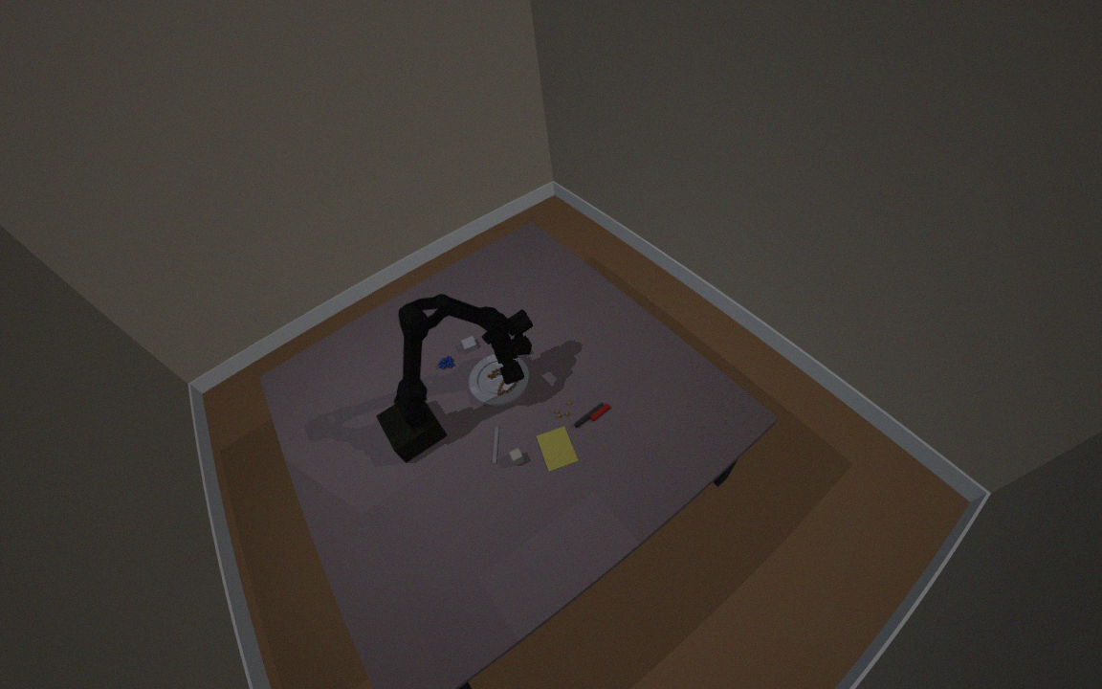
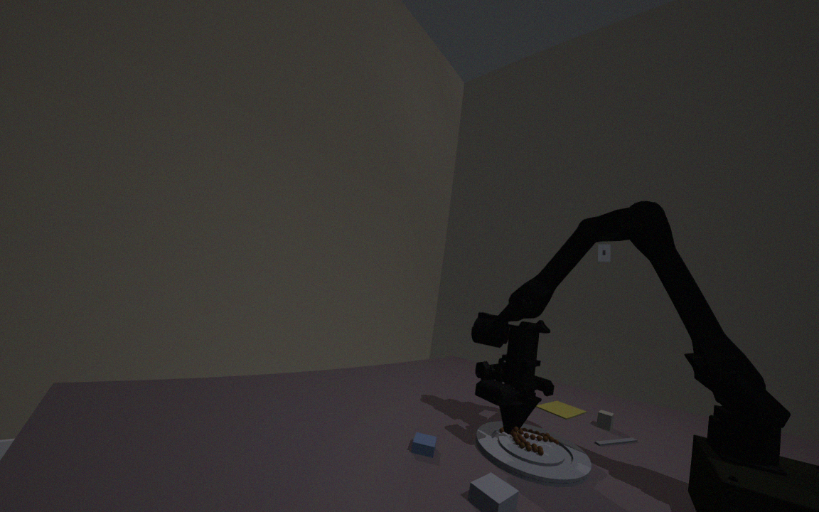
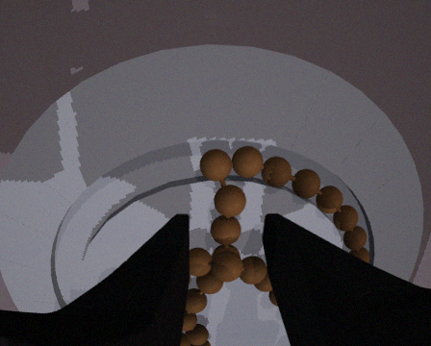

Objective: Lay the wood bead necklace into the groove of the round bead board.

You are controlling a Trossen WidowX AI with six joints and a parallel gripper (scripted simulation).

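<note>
My gripper tip is 40 mm past the round bead board, 20 mm to the right of it and 10 mm above it. The rest, counted from my gripper tip: grey block (200 mm to the left, 30 mm behind, 10 mm below); blue block (160 mm to the left, 100 mm ahead, 10 mm below); thin stick (190 mm behind, 160 mm to the right, 20 mm below).
</note>
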